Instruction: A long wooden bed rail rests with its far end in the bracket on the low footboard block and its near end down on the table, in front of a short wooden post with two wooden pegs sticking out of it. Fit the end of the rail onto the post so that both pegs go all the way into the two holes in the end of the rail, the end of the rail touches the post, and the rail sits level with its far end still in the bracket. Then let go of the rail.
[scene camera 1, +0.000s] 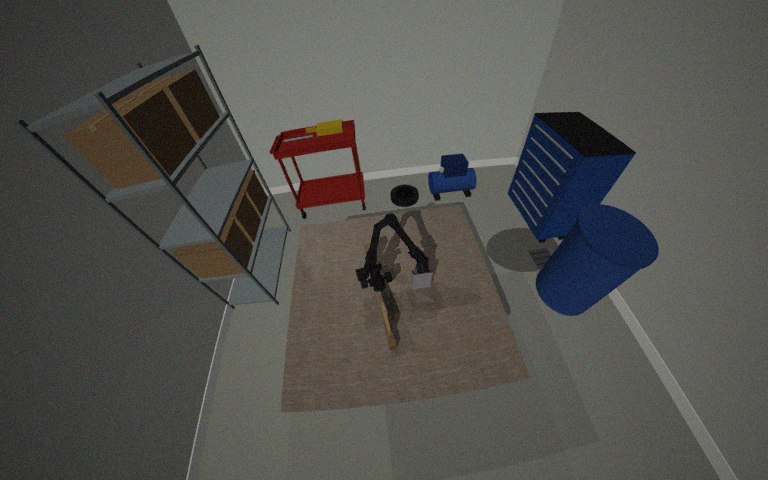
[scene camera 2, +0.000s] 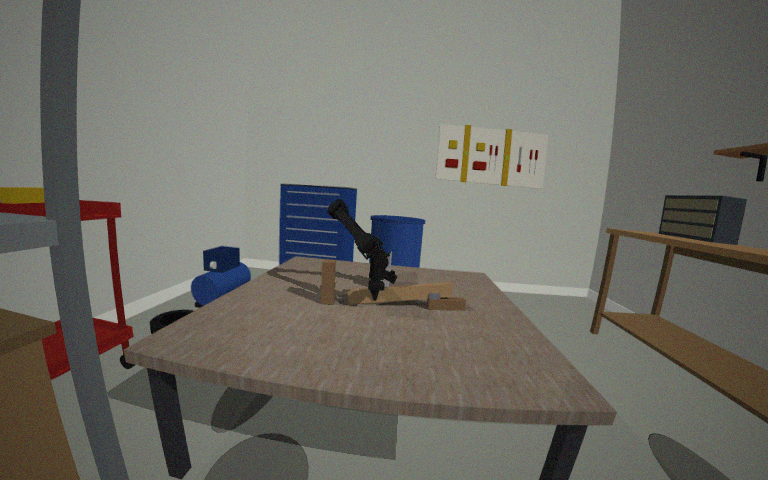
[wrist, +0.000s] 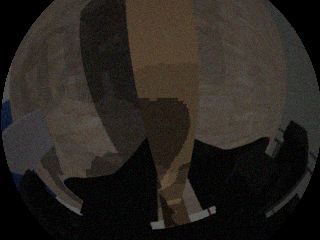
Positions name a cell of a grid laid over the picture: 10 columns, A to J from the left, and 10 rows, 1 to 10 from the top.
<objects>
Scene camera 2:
wooden bed rail: F7
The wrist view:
my gripper: F6
wooden bed rail: F3
</objects>
